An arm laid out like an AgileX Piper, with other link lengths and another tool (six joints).
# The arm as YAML. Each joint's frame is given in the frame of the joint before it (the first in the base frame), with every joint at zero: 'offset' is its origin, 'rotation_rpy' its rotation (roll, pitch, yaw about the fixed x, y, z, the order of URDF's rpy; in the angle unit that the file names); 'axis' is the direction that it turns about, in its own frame. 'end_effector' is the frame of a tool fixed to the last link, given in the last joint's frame.
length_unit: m
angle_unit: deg
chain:
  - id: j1
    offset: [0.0, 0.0, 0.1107]
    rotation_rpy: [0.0, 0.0, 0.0]
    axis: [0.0, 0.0, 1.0]
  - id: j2
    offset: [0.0, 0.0, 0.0]
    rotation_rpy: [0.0, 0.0, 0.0]
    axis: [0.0, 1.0, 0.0]
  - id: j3
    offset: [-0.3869, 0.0, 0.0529]
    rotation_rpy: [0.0, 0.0, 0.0]
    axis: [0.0, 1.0, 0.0]
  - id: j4
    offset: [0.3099, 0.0, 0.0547]
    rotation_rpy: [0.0, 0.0, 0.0]
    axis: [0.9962, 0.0, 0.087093]
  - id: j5
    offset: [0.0, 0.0, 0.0]
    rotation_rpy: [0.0, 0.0, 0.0]
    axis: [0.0, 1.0, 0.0]
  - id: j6
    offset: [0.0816, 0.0, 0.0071]
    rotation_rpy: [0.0, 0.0, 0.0]
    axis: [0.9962, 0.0, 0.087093]
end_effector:
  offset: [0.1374, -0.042, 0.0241]
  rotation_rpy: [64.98, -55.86, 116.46]
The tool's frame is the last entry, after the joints.
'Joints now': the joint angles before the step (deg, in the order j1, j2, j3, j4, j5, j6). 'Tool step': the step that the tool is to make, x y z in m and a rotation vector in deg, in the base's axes. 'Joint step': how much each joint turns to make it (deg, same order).
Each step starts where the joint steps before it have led.
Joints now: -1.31 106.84 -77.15 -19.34 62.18 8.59
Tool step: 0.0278 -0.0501 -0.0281 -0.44 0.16 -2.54
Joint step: -5.42 6.54 -4.98 -0.66 -2.16 -2.04
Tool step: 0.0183 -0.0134 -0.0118 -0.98 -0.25 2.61
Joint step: -1.08 2.67 -1.89 -1.12 -2.09 -2.67
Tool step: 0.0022 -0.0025 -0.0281 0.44 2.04 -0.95
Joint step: -0.23 3.14 -0.35 -0.01 -0.46 0.92
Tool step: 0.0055 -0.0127 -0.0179 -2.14 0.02 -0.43
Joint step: -0.47 2.41 0.00 -3.18 -2.09 2.42
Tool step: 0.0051 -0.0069 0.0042 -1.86 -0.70 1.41
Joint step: -0.13 0.00 -0.01 -2.34 -1.02 0.08
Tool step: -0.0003 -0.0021 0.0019 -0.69 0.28 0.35
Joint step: 0.00 -0.05 0.00 -0.78 0.25 -0.03
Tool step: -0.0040 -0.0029 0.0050 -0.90 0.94 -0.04
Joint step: -0.01 -0.34 -0.04 -0.83 1.31 -0.05
